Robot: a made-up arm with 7 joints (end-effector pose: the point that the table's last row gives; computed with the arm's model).
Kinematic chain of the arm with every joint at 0, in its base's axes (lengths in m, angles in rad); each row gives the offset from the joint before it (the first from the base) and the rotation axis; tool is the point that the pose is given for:
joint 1: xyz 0 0 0.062 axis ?
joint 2: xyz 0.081 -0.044 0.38 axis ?
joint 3: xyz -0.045 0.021 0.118 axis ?
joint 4: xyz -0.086 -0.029 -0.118 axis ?
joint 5: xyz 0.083 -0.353 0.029 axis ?
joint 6: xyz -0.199 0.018 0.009 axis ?
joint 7: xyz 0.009 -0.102 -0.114 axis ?
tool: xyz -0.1 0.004 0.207
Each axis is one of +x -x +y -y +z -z.
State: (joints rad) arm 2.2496 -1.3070 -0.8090 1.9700 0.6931 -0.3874 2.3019
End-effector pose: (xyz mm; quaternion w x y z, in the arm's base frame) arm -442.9 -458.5 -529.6 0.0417 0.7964 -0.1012 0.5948
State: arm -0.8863 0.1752 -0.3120 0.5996 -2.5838 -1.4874 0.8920
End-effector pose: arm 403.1 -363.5 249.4 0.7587 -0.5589 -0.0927 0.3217
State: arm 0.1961 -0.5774 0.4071 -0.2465 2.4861 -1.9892 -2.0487
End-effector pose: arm 420.2 -639.3 274.9 0.0476 -0.3981 0.7101 -0.5788
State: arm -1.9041 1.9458 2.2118 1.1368 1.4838 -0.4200 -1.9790
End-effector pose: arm 545.2 -421.6 249.8 0.7985 0.3993 0.4485 -0.0418
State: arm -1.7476 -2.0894 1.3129 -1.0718 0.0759 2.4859 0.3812
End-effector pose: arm 280.3 170.8 -430.5 0.2996 0.5992 0.3887 0.6326
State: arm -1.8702 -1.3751 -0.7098 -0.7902 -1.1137 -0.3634 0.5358
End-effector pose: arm 354.2 29.6 397.1 0.2710 0.2472 0.7021 -0.6103
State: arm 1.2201 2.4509 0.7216 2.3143 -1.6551 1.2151 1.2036
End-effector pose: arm -104.5 119.6 106.6 0.2400 0.3437 -0.3534 -0.8363
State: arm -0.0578 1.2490 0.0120 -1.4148 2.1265 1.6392 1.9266
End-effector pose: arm 4.5 -299.4 476.7 0.6135 -0.7429 0.1332 0.2325
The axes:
joint 1: -y
joint 2: -x
joint 3: -y
joint 4: -x
joint 5: +y
joint 6: -y
joint 7: -x

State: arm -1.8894 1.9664 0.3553 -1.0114 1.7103 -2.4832 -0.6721
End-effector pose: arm 774.4 -225.6 -460.3 0.7061 0.6119 0.0166 0.3561
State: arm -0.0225 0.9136 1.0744 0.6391 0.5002 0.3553 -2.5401
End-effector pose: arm -186.1 -449.0 810.0 0.7715 0.4446 -0.1029 0.4433
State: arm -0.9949 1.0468 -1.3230 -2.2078 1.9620 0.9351 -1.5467
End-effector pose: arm -221.6 34.4 786.4 0.0373 -0.5820 0.0367 0.8115
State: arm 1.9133 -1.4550 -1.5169 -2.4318 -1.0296 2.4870 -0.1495
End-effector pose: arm -724.5 -87.6 -451.8 0.4727 0.2744 -0.4954 -0.6751
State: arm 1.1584 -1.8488 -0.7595 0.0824 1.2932 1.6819 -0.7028
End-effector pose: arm 240.0 -216.2 -3.2 0.3447 0.7130 -0.0550 0.6081
